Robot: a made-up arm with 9 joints. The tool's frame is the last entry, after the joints.
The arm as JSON. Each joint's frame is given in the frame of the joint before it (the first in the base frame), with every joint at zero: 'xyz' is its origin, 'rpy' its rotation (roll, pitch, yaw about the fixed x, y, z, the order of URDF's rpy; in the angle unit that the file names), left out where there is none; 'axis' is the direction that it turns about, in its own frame. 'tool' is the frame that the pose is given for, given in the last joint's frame.
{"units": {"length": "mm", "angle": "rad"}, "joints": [
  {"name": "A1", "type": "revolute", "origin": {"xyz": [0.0, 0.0, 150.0], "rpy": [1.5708, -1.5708, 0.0]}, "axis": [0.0, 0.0, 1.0]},
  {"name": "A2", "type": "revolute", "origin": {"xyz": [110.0, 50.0, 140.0], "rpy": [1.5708, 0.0, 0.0]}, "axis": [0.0, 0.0, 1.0]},
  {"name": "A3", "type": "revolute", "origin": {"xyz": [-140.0, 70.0, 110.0], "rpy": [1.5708, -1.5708, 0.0]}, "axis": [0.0, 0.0, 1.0]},
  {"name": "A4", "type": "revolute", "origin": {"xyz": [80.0, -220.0, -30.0], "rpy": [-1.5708, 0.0, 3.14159]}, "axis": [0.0, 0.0, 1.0]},
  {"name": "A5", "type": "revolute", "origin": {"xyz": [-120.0, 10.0, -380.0], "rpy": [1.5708, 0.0, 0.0]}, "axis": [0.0, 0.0, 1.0]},
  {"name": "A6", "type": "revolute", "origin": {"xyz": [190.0, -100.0, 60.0], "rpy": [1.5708, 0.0, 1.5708]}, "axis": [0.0, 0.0, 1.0]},
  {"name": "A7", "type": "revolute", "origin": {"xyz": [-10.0, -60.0, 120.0], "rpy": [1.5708, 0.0, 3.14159]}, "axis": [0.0, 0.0, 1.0]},
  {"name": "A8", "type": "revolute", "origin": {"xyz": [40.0, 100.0, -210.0], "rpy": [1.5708, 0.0, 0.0]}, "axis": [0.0, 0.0, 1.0]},
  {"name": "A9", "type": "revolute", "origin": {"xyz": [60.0, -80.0, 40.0], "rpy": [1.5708, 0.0, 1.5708]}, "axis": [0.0, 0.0, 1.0]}
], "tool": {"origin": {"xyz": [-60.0, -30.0, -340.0], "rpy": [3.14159, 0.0, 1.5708]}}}
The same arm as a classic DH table. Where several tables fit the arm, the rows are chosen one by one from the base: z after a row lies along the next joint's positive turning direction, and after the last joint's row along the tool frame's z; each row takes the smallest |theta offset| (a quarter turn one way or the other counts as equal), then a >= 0, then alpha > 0; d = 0 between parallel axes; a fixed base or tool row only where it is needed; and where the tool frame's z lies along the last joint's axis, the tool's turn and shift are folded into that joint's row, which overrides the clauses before.
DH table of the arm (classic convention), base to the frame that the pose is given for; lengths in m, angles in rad. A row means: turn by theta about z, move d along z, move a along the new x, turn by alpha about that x. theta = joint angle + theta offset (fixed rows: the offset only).
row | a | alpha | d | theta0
base (fixed) | 0.0000 | 1.5708 | 0.1500 | 0.0000
A1 | 0.1100 | 1.5708 | 0.1400 | 1.5708
A2 | -0.1400 | 1.5708 | 0.0600 | 0.0000
A3 | 0.0800 | 1.5708 | -0.1000 | 1.5708
A4 | 0.1200 | -1.5708 | -0.1600 | 0.0000
A5 | 0.1000 | -1.5708 | 0.0500 | 1.5708
A6 | 0.0100 | 1.5708 | 0.3100 | 0.0000
A7 | 0.0400 | 1.5708 | -0.2700 | 0.0000
A8 | 0.0800 | -1.5708 | -0.0600 | -1.5708
A9 | 0.0671 | 3.1416 | 0.0000 | 0.4636
tool (fixed) | 0.0000 | 0.0000 | 0.2800 | 2.0344

